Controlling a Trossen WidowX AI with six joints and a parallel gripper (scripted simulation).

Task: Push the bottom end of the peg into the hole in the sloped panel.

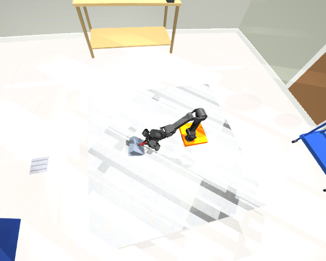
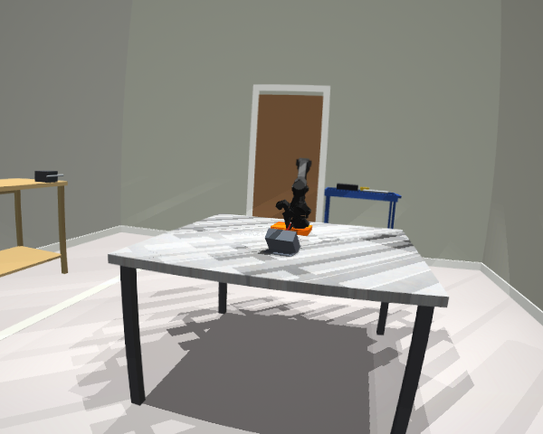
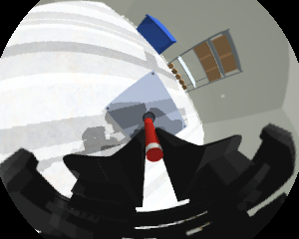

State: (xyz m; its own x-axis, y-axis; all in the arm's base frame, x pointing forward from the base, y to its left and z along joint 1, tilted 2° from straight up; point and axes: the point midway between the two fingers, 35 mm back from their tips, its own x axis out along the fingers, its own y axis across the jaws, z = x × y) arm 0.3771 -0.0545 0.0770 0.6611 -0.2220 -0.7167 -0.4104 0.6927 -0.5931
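The sloped panel is 50 mm ahead of my gripper tip, 20 mm to the right of it and 50 mm below it. The rest, counted from my gripper tip: red peg: 10 mm behind, 10 mm above.
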